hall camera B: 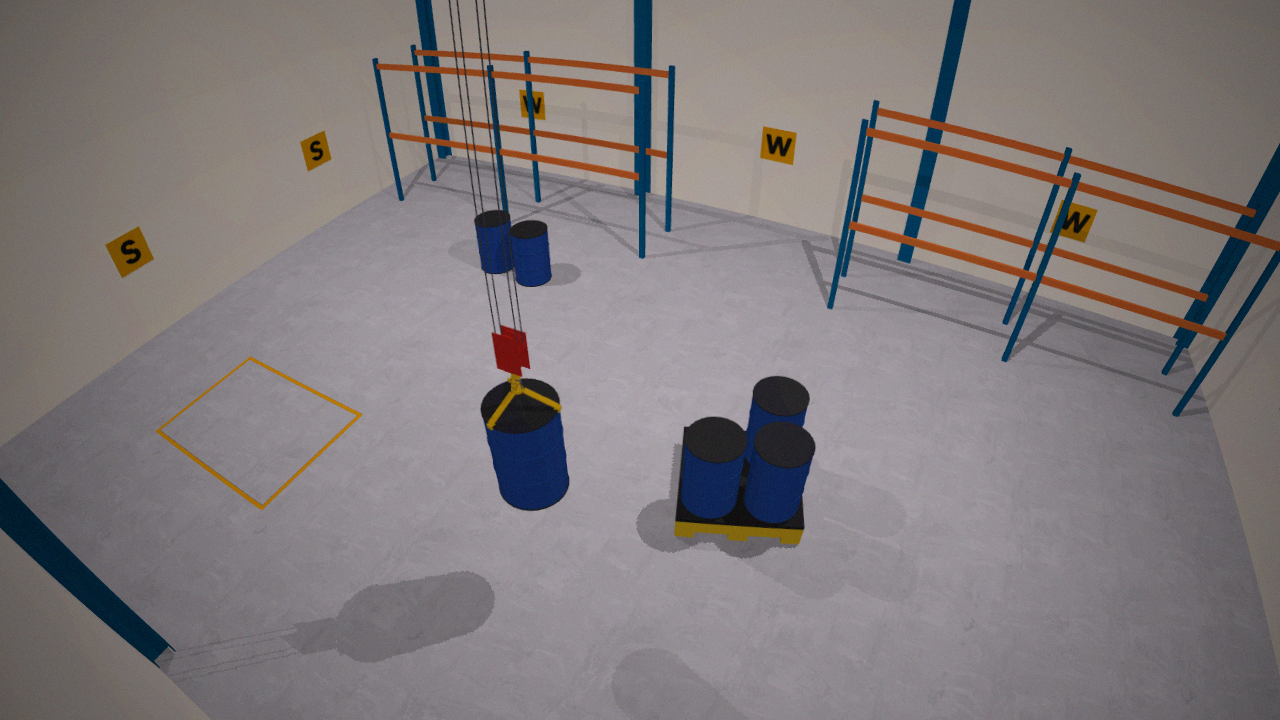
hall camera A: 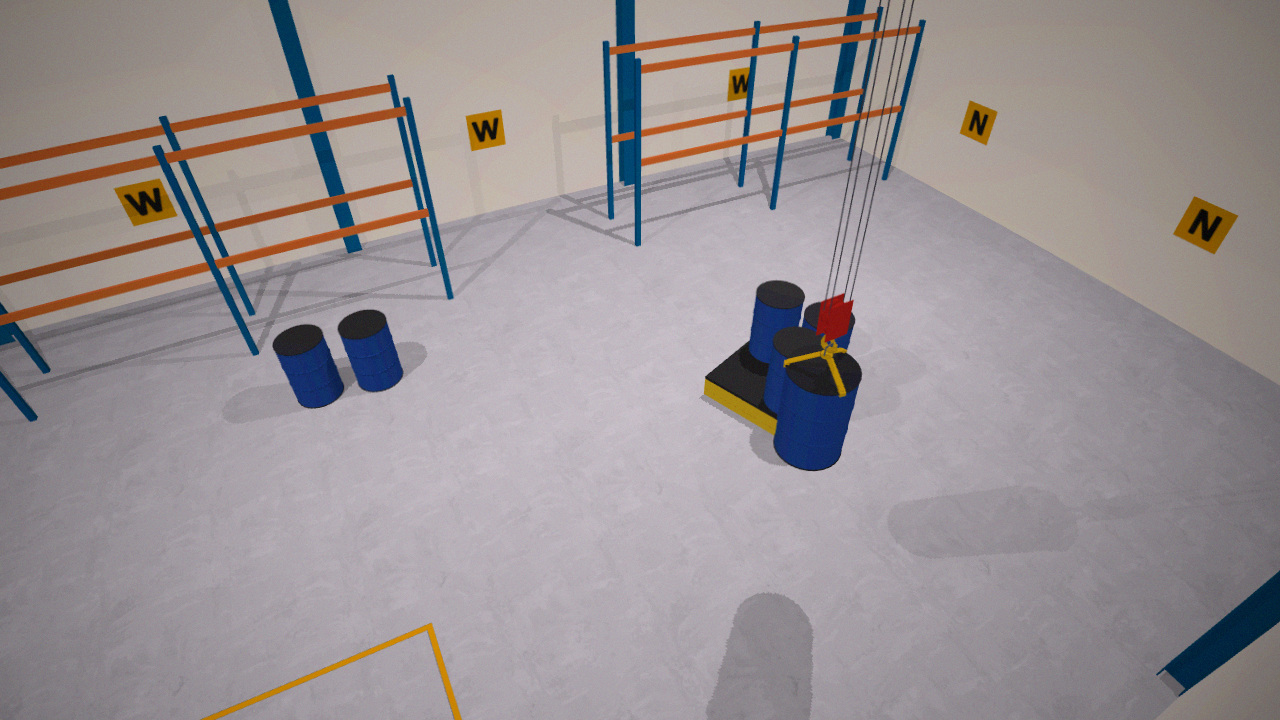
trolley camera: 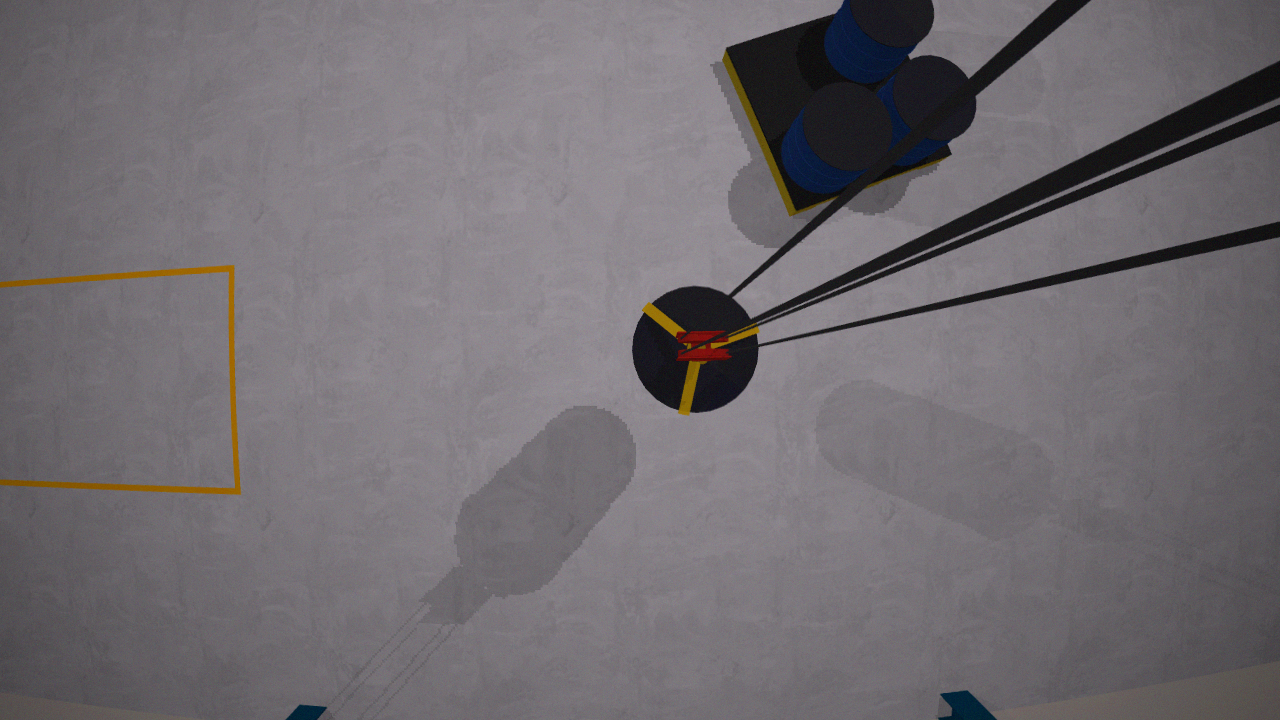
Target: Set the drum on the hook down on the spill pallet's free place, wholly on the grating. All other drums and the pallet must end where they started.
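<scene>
My gripper (hall camera A: 823,362) (hall camera B: 519,398) (trolley camera: 695,349), a yellow three-armed grab under the red hook block (hall camera A: 834,319) (hall camera B: 511,350), is shut on a blue drum (hall camera A: 812,425) (hall camera B: 529,461). The drum hangs upright above the floor, beside the spill pallet (hall camera A: 738,405) (hall camera B: 693,530) (trolley camera: 760,76) and not over it; in the trolley view it is below and left of the pallet. Three blue drums stand on the black grating: one (hall camera A: 773,385) (hall camera B: 711,474) (trolley camera: 827,152), a second (hall camera A: 775,331) (hall camera B: 778,398) (trolley camera: 868,49) and a third (hall camera B: 776,479) (trolley camera: 935,98). The free corner is at the pallet's left in hall camera A.
Two more blue drums (hall camera A: 308,371) (hall camera A: 371,353) (hall camera B: 494,246) (hall camera B: 531,257) stand on the floor near a rack (hall camera A: 223,268) (hall camera B: 641,214). Another rack (hall camera A: 637,179) (hall camera B: 841,259) stands by the west wall. A yellow outlined square (hall camera A: 322,668) (hall camera B: 306,386) (trolley camera: 234,376) is marked on the floor.
</scene>
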